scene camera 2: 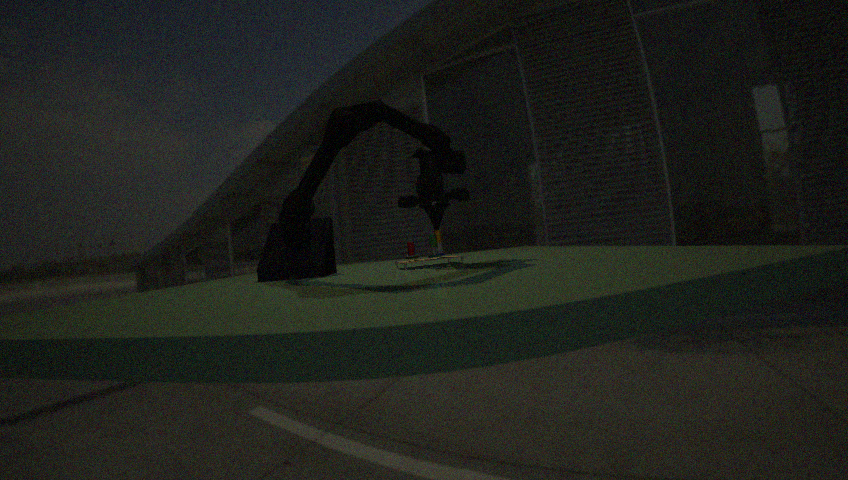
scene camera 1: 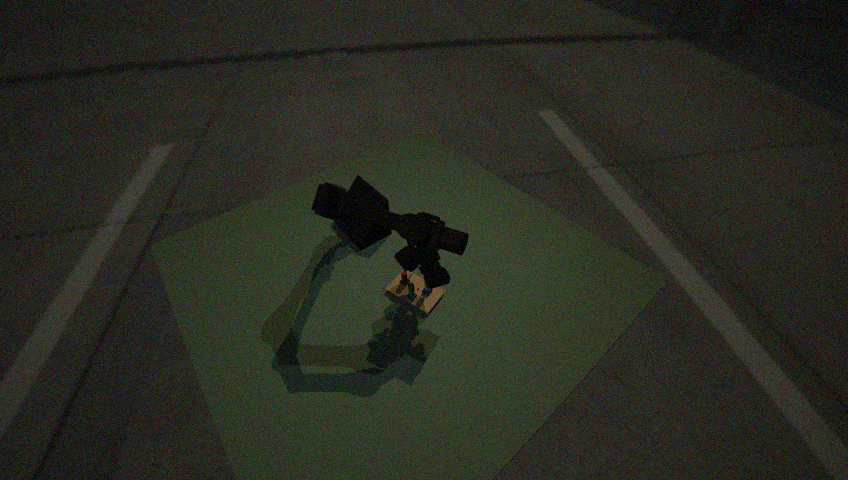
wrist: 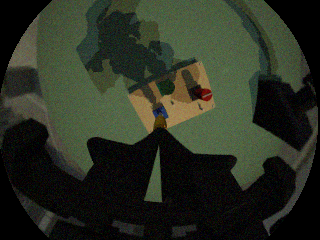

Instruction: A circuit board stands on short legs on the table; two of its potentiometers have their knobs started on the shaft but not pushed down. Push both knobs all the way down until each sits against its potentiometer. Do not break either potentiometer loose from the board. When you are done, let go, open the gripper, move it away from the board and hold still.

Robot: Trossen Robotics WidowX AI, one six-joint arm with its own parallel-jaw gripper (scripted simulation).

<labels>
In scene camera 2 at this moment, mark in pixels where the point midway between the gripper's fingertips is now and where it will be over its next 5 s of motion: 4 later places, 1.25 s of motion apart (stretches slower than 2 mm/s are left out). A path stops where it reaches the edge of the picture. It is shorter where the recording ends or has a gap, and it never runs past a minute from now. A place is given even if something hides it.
The gripper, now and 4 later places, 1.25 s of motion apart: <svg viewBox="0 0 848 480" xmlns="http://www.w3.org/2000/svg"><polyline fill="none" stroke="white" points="436,230 437,234 437,237 437,239 394,229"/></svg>
</labels>
